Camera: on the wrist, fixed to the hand. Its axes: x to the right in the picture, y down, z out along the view.
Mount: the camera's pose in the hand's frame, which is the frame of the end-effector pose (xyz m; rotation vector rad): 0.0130 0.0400 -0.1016 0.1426 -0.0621 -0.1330
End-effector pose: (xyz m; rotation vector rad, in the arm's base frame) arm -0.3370 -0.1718 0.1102 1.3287 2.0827 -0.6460
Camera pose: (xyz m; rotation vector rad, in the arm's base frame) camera -0.3261 -0.0803 0.1702 1.2365 2.1209 -0.8964
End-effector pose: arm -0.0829 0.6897 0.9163 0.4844 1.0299 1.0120
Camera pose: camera -0.1885 0.7091 0.8924 0.5532 1.0688 0.8045
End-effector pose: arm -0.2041 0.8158 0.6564 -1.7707 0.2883 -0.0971
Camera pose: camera -0.2197 0.7084 0.6388 -1.6468 0.1155 -0.1539
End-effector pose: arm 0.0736 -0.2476 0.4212 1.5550 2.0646 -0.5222
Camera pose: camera 0.0930 -0.1681 0.4947 1.4657 2.1333 -0.7722
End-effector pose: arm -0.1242 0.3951 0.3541 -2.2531 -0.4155 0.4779
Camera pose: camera -0.0603 0.3111 0.3848 -2.0627 -0.5423 0.4933
